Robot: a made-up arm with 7 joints. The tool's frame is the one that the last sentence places. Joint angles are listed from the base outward.
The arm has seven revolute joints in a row. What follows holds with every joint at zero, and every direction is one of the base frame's.
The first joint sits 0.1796 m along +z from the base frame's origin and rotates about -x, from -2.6 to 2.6 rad.
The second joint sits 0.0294 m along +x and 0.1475 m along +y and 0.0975 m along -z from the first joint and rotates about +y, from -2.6 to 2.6 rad.
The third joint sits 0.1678 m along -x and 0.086 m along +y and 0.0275 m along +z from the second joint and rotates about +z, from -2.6 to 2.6 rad.
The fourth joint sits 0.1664 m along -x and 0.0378 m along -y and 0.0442 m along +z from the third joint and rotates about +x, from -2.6 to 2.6 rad.
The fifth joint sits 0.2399 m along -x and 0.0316 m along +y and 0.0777 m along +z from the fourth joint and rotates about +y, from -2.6 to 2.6 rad.
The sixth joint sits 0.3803 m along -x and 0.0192 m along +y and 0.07 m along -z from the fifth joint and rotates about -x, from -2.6 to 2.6 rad.
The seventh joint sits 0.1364 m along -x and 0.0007 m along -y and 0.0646 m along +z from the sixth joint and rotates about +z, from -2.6 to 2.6 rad.
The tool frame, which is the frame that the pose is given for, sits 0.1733 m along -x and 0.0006 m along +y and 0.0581 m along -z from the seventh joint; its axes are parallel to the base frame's.
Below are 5 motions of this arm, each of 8 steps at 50 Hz.
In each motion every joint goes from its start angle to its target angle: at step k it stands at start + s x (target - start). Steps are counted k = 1, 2, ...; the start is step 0. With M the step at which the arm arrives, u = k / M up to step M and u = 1 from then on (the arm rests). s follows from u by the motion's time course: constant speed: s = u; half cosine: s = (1 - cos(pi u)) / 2; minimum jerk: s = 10 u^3 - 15 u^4 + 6 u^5.
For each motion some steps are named. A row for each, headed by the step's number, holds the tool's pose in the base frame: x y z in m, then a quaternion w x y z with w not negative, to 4 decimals.
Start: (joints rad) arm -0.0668 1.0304 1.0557 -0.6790 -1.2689 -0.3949 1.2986
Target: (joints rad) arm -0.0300 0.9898 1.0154 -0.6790 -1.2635 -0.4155 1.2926
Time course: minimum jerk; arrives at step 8
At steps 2, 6, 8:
2: -0.1923 -0.3594 -0.0575 0.2565 0.2746 -0.4402 0.8155
6: -0.2007 -0.3713 -0.0386 0.2633 0.2589 -0.4213 0.8284
8: -0.2018 -0.3727 -0.0361 0.2642 0.2568 -0.4188 0.8300

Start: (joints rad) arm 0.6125 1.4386 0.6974 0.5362 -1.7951 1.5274 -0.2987
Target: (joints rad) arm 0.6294 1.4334 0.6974 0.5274 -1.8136 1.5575 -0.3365
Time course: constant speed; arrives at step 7
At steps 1, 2, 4, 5, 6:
1: -0.4078 0.4862 0.2166 0.6633 -0.6466 -0.0476 -0.3736
2: -0.4072 0.4850 0.2126 0.6600 -0.6487 -0.0512 -0.3756
4: -0.4060 0.4826 0.2047 0.6531 -0.6527 -0.0583 -0.3794
5: -0.4054 0.4813 0.2007 0.6497 -0.6547 -0.0619 -0.3812
6: -0.4048 0.4800 0.1968 0.6463 -0.6567 -0.0655 -0.3831

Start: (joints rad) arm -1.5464 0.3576 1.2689 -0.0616 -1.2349 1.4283 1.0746
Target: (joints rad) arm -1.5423 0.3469 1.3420 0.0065 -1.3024 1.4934 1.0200
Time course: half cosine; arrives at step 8
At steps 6, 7, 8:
6: -0.4183 0.3626 -0.2262 0.7618 0.1931 -0.6166 0.0468
7: -0.4174 0.3658 -0.2224 0.7617 0.1987 -0.6152 0.0429
8: -0.4171 0.3669 -0.2211 0.7617 0.2006 -0.6147 0.0415

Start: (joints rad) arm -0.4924 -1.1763 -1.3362 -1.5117 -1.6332 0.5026 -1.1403
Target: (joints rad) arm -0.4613 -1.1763 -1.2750 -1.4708 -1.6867 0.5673 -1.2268
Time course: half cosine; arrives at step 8
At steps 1, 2, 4, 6, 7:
1: -0.1136 0.6848 -0.3963 0.1488 -0.3766 -0.5796 -0.7072
2: -0.1102 0.6751 -0.3995 0.1395 -0.3744 -0.5869 -0.7042
4: -0.0991 0.6435 -0.4085 0.1089 -0.3661 -0.6103 -0.6940
6: -0.0881 0.6122 -0.4153 0.0784 -0.3564 -0.6330 -0.6828
7: -0.0847 0.6026 -0.4170 0.0691 -0.3532 -0.6397 -0.6791

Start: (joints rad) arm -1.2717 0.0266 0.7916 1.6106 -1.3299 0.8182 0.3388
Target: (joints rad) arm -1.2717 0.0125 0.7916 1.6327 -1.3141 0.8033 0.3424
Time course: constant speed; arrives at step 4
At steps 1, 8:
1: -0.9114 0.0308 0.4097 0.5372 0.8272 -0.0433 -0.1589
8: -0.9163 0.0297 0.4024 0.5279 0.8339 -0.0464 -0.1542

